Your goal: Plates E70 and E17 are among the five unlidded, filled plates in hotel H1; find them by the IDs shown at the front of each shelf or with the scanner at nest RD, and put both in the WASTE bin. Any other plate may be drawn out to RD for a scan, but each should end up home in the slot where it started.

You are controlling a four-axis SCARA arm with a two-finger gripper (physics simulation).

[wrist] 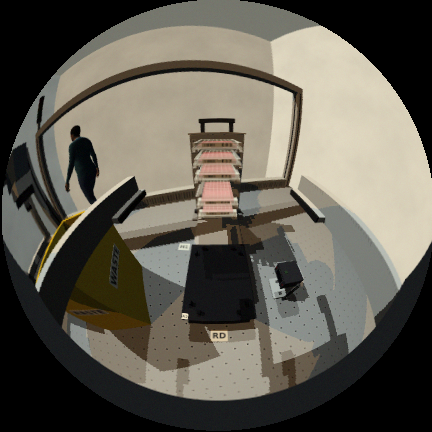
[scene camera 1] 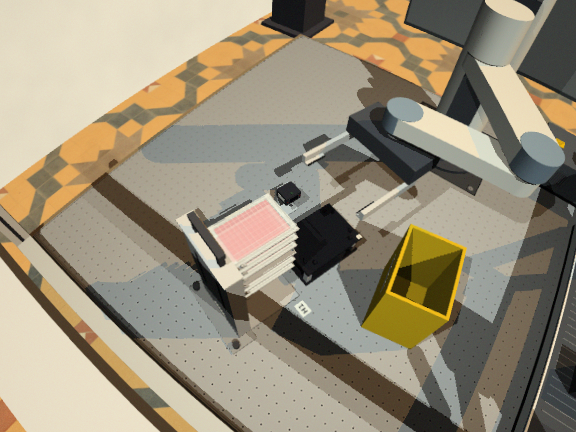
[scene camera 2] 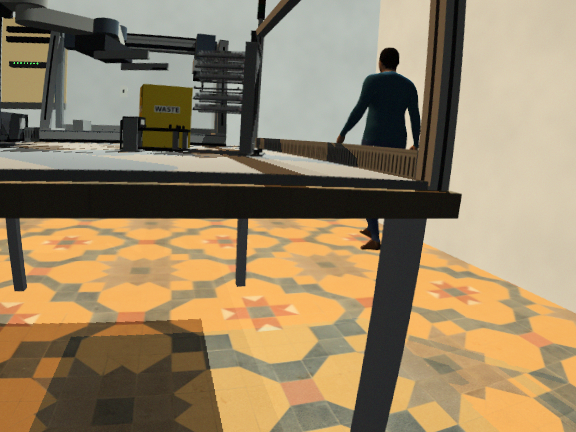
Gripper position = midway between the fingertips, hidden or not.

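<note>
A black nest RD [scene camera 1: 322,237] [wrist: 217,281] is visible in the scene, and so is a hotel H1 [scene camera 1: 234,298] [scene camera 2: 252,55]. The gripper [scene camera 1: 331,186] can be seen with them, and other views of the gripper [wrist: 217,180] [scene camera 2: 159,61] show it too.
</note>
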